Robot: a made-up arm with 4 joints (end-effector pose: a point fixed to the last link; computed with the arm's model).
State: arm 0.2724 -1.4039 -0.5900 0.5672
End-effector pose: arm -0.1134 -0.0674 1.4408 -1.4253 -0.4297 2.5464
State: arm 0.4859 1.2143 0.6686 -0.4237
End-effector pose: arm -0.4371 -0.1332 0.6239 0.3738 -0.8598 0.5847
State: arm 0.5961 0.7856 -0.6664 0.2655
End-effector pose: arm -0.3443 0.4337 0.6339 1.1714 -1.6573 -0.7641
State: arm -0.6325 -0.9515 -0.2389 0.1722
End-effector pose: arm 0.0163 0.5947 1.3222 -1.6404 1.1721 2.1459
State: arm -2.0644 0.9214 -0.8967 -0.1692
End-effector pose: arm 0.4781 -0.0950 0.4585 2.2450 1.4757 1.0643
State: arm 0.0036 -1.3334 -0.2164 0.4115
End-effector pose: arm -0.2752 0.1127 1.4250 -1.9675 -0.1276 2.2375
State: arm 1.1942 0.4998 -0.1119 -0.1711
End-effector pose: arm -0.5284 -0.1180 0.6844 1.3639 -0.7911 0.0236
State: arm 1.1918 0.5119 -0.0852 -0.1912
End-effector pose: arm -0.5218 -0.1299 0.6750 1.3522 -0.7937 0.0666
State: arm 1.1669 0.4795 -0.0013 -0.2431
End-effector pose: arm -0.5192 -0.1479 0.6786 1.3389 -0.7553 0.1275
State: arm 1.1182 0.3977 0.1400 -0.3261
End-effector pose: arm -0.5172 -0.1684 0.6951 1.3407 -0.6761 0.2027
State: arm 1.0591 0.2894 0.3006 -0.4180
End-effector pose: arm -0.5104 -0.1821 0.7142 1.3744 -0.5853 0.2750
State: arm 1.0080 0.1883 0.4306 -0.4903
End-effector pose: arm -0.5019 -0.1844 0.7275 1.4285 -0.5154 0.3220
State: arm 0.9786 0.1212 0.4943 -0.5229
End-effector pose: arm -0.4999 -0.1789 0.7367 1.4722 -0.4779 0.3281
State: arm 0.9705 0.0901 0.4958 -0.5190
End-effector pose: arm -0.5065 -0.1712 0.7462 1.4912 -0.4640 0.2984
